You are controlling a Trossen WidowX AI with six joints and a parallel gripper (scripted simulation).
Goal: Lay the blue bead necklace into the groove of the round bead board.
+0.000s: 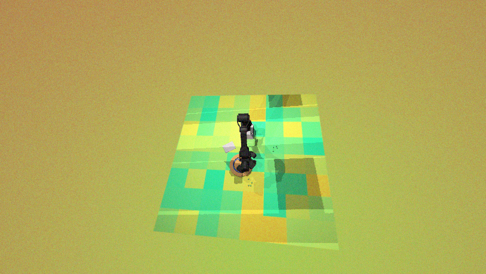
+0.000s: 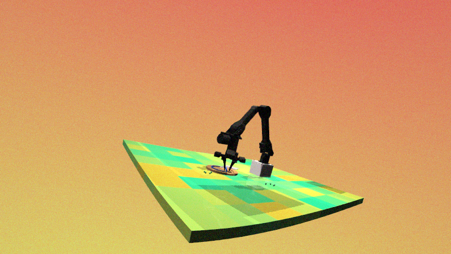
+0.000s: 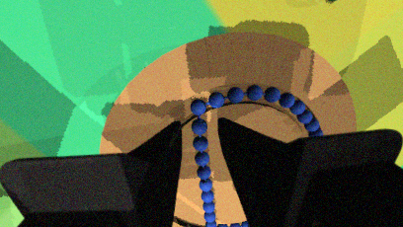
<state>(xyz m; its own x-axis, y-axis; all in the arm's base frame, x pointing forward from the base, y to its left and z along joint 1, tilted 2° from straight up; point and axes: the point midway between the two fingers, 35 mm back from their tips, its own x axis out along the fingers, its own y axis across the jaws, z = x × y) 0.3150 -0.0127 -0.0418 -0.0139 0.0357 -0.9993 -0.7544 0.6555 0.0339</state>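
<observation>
The round bead board is 5 cm to the right of my gripper tip, 1 cm below it and 1 cm behind it. Also, from my gripper tip: flat grey piece: 19 cm behind, 16 cm to the right, 1 cm below.
</observation>
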